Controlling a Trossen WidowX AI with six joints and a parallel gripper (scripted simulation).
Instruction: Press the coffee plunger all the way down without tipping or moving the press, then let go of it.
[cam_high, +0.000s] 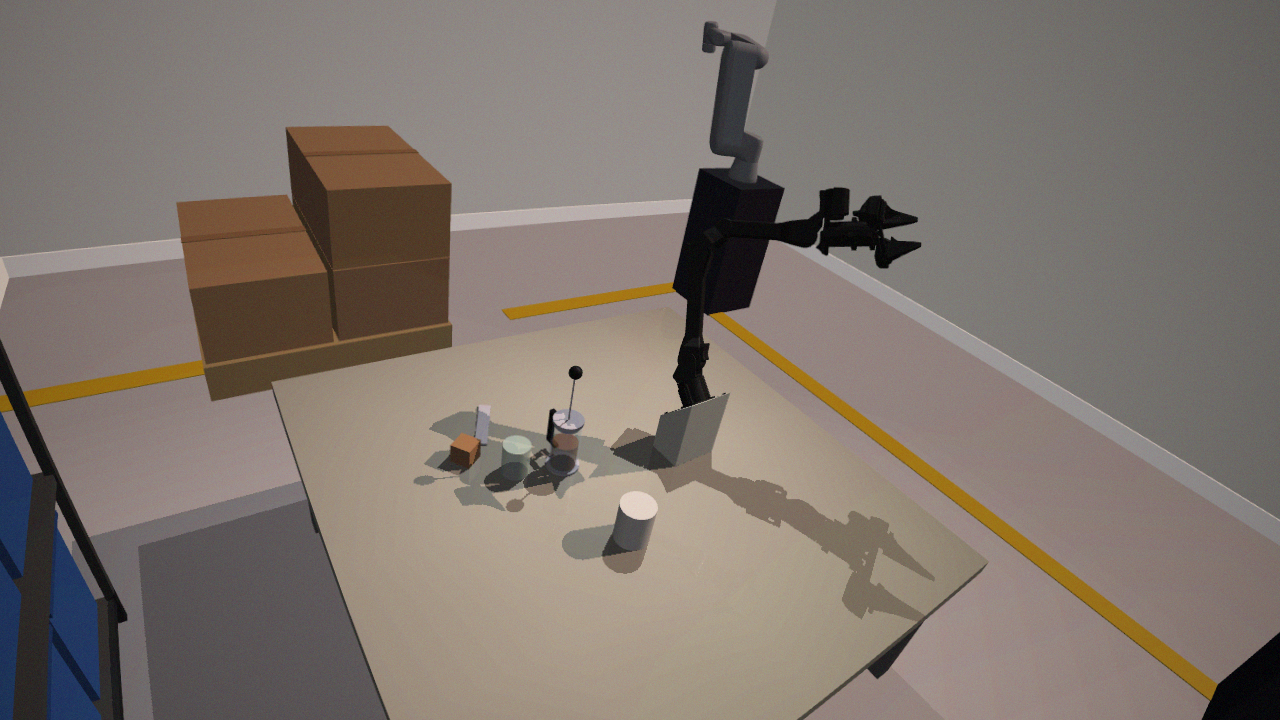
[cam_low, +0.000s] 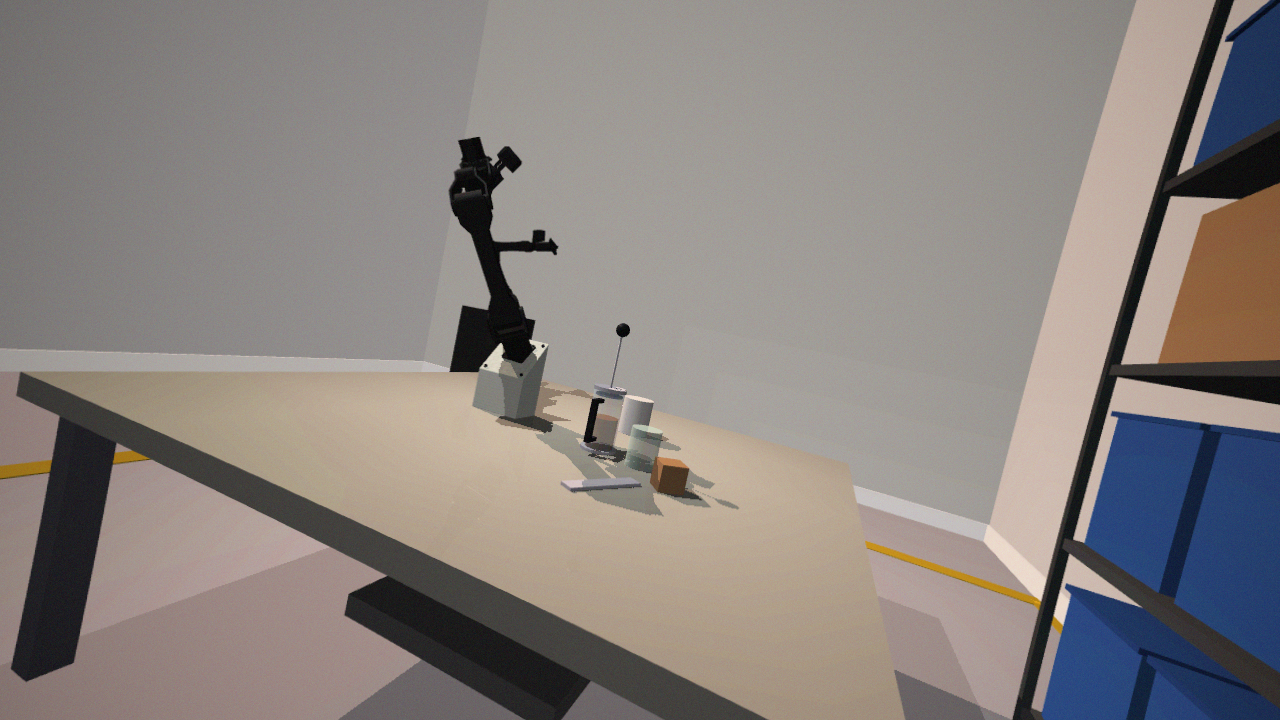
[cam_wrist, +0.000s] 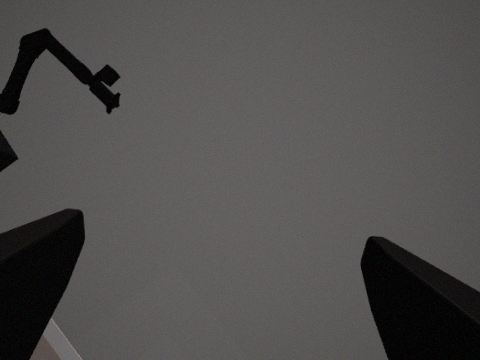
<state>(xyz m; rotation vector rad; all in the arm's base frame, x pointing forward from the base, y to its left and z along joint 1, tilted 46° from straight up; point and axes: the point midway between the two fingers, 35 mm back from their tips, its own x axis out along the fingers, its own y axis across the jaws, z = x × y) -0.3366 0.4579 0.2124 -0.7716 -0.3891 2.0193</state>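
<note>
Right now my gripper tip is 640 mm short of the glass coffee press, 530 mm above it and 300 mm to the left of it. From my gripper tip the other things lie so: flat white bar (750 mm ahead, 660 mm below, 480 mm to the right).
</note>
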